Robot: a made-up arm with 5 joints.
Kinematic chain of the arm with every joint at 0, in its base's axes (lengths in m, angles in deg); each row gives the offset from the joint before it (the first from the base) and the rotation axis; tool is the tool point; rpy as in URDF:
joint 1: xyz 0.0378 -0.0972 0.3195 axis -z
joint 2: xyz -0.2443 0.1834 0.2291 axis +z
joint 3: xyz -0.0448 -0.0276 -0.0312 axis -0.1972 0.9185 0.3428
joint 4: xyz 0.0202 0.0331 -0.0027 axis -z
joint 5: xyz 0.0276 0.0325 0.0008 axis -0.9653 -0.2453 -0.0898
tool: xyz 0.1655 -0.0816 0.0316 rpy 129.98 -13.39 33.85
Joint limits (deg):
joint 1: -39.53..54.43
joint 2: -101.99..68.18
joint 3: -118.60..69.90
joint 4: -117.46..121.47
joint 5: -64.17..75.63
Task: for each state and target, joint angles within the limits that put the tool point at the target. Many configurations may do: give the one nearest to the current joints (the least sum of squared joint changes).
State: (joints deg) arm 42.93 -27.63 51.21 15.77 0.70
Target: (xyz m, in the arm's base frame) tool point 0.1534 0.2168 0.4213
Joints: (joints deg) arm 45.08 3.33 49.00 -27.50 22.21
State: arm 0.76 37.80 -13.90 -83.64 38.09
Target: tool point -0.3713 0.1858 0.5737
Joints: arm -7.65 43.86 6.05 -88.58 18.65
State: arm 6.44 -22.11 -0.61 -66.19 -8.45
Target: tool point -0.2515 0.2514 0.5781
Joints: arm -6.35 4.24 -6.73 -94.02 9.81
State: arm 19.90 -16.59 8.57 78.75 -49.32
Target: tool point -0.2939 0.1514 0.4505
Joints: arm 26.93 -35.38 4.01 97.78 -51.37
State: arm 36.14 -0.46 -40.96 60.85 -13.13
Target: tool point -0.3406 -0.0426 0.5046
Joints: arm 4.31 -19.14 -46.92 75.71 -4.12
